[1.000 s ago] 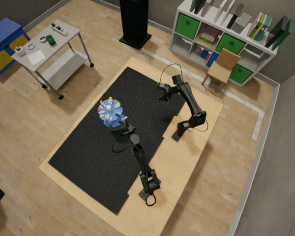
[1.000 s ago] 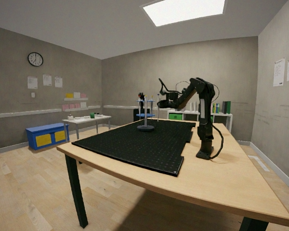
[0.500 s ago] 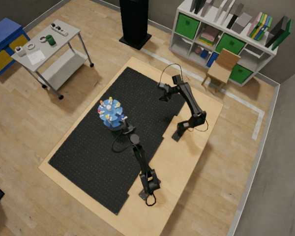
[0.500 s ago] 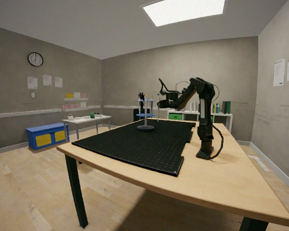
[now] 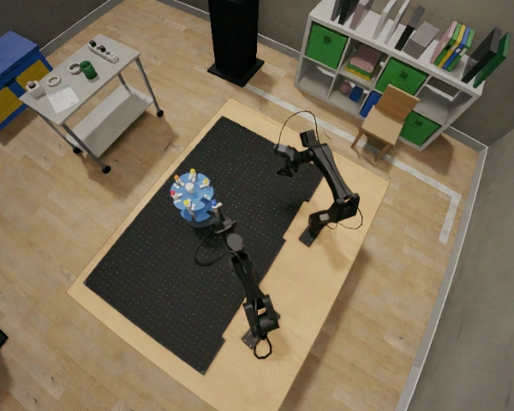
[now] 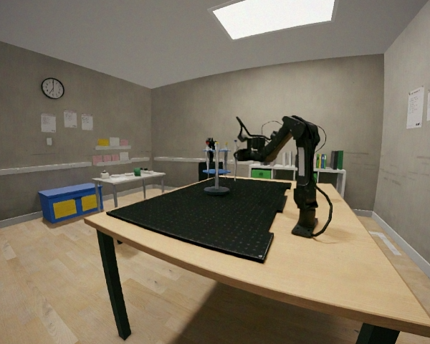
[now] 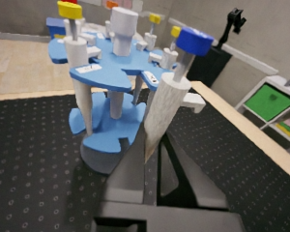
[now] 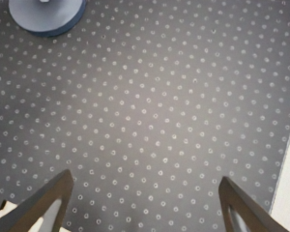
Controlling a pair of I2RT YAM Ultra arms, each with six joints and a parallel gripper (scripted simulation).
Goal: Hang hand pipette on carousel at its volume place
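My left gripper is now 1 cm to the left of the white hand pipette and 3 cm above it.
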